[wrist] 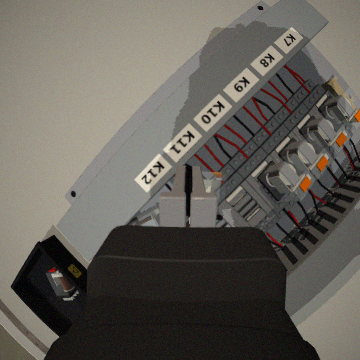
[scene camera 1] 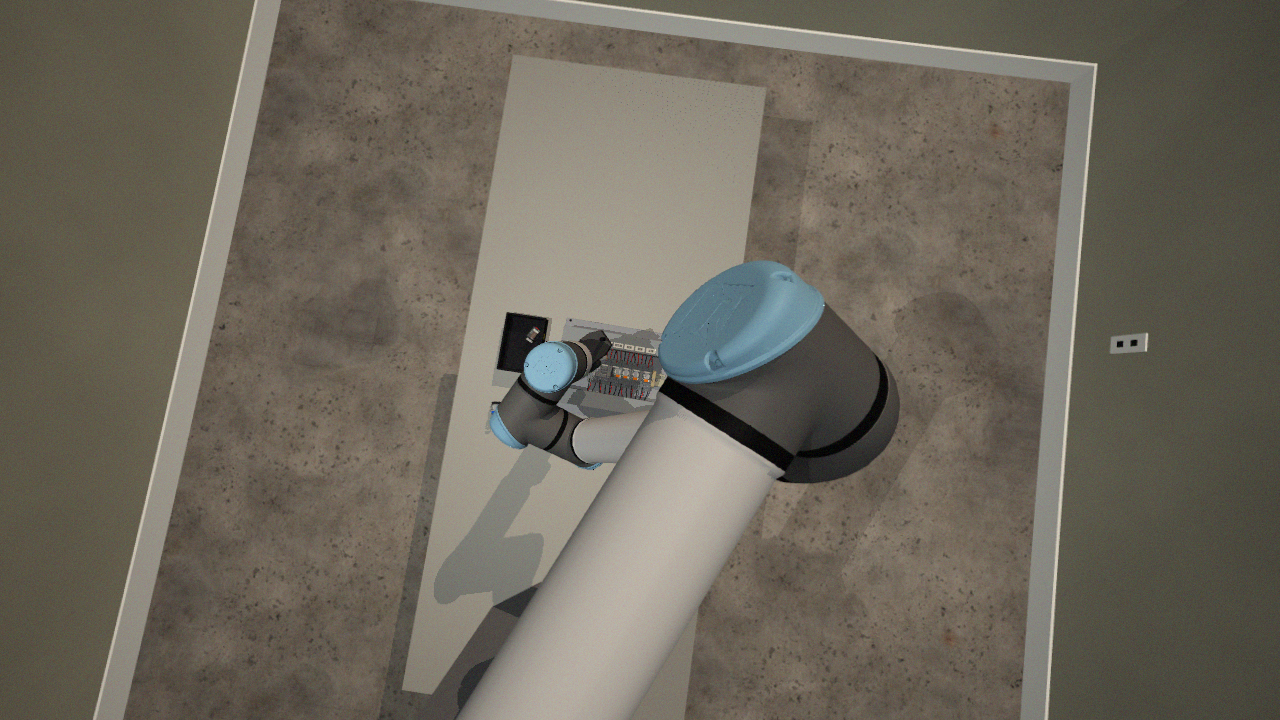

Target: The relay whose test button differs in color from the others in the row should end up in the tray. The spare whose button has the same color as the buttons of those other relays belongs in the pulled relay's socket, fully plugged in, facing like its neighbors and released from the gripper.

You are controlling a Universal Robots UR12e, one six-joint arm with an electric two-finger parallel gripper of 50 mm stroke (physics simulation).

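Places are measured from the arm's base along level axes (x ahead, y left, z up), in metres.
Pixels of known places: gripper, between the fingertips: [wrist: 188, 180].
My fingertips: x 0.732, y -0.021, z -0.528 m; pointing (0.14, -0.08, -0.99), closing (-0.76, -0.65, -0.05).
Observation:
For each thing: its top centre in the pictures, then the offset to it from my fingertips. "pt": a spot on its surface instead. Level surfaces: height alone.
- clear relay with an orange button, centre of its top: [wrist: 205, 203] dx -0.021, dy +0.005, dz -0.007 m
- open socket, a spot on its surface: [wrist: 246, 206] pt dx -0.053, dy -0.013, dz -0.031 m
- relay with a red button, centre of its top: [wrist: 57, 286] [scene camera 1: 532, 334] dx +0.029, dy +0.200, dz -0.033 m
- black tray, centre of its top: [wrist: 66, 314] [scene camera 1: 521, 343] dx -0.001, dy +0.226, dz -0.028 m
- grey panel, a spot on its surface: [wrist: 115, 175] pt dx +0.043, dy +0.033, dz +0.000 m
- slotted wire duct, centre of its top: [wrist: 330, 259] [scene camera 1: 606, 402] dx -0.137, dy -0.031, dz +0.000 m
- yellow label, a spot on its surface: [wrist: 74, 270] pt dx +0.026, dy +0.170, dz -0.045 m
- table, height of its surface: dz -0.063 m
My gripper [wrist: 188, 180] is shut with its finger pads together, above the K11–K12 end of the row. Beyond the right finger in the wrist view, part of a clear relay with an orange button [wrist: 212, 181] shows; the fingers hide the rest, so its seating cannot be told. Several relays [wrist: 284, 175] with orange buttons stand in the row to the right. An open socket [wrist: 246, 206] shows beside them. A relay with a red button [wrist: 62, 282] [scene camera 1: 533, 334] lies on its side in the black tray [wrist: 34, 274] [scene camera 1: 513, 347].
The grey panel [wrist: 115, 175] carries labels K7 to K12, red and black wires and a slotted wire duct [wrist: 305, 232]. A yellow label [wrist: 74, 270] sits in the tray. In the scene view, the arm [scene camera 1: 617, 555] crosses over the table [scene camera 1: 626, 179] and hides part of the panel.

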